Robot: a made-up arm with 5 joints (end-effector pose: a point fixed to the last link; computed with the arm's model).
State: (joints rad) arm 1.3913 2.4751 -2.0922 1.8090 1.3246
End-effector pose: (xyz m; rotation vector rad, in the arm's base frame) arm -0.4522 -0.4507 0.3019 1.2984 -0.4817 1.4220
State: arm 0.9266 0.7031 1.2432 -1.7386 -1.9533
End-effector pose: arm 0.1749 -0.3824 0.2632 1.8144 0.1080 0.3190
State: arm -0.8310 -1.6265 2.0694 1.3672 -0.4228
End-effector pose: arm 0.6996 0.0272 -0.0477 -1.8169 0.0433 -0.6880
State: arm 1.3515 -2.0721 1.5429 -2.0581 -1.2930
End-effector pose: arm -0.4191 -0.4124 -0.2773 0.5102 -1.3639 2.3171
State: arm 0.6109 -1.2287 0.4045 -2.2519 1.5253
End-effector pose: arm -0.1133 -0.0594 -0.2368 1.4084 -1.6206 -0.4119
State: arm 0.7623 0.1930 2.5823 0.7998 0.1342
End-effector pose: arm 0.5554 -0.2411 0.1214 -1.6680 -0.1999 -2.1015
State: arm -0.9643 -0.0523 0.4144 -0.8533 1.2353
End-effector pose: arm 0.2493 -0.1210 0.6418 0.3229 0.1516 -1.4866
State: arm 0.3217 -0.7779 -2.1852 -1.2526 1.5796
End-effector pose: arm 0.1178 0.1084 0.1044 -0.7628 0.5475 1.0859
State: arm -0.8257 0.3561 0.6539 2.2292 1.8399
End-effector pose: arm -0.1429 0.1202 0.0178 -1.7250 1.8500 0.1788
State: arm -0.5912 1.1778 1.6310 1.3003 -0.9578
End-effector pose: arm -0.0690 0.1886 0.2678 -0.4294 -1.7781 -1.5997
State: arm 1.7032 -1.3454 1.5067 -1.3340 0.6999
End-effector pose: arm -0.4915 -0.3784 -0.2070 1.6304 -0.8991 0.6508
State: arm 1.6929 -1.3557 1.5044 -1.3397 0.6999
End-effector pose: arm -0.4913 -0.3773 -0.2073 1.6240 -0.8985 0.6505
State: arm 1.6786 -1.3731 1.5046 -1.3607 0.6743
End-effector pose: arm -0.4937 -0.3744 -0.2071 1.5963 -0.9088 0.6707
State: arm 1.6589 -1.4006 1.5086 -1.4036 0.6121
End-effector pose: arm -0.4993 -0.3691 -0.2065 1.5383 -0.9326 0.7216
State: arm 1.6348 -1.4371 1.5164 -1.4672 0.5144
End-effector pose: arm -0.5070 -0.3624 -0.2066 1.4522 -0.9654 0.8049
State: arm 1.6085 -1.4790 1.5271 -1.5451 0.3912
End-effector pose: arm -0.5142 -0.3561 -0.2082 1.3479 -0.9993 0.9154
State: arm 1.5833 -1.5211 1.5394 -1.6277 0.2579
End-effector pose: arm -0.5189 -0.3524 -0.2111 1.2396 -1.0269 1.0412
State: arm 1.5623 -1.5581 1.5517 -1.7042 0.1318
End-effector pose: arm -0.5204 -0.3517 -0.2146 1.1422 -1.0453 1.1655
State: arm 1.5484 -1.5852 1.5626 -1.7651 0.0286
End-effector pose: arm -0.5194 -0.3534 -0.2174 1.0669 -1.0556 1.2707
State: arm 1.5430 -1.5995 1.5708 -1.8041 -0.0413
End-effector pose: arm -0.5178 -0.3558 -0.2191 1.0195 -1.0613 1.3433
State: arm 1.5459 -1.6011 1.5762 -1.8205 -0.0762
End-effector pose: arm -0.5170 -0.3578 -0.2197 0.9994 -1.0654 1.3798
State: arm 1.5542 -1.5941 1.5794 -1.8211 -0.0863
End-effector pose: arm -0.5172 -0.3591 -0.2197 0.9977 -1.0691 1.3900
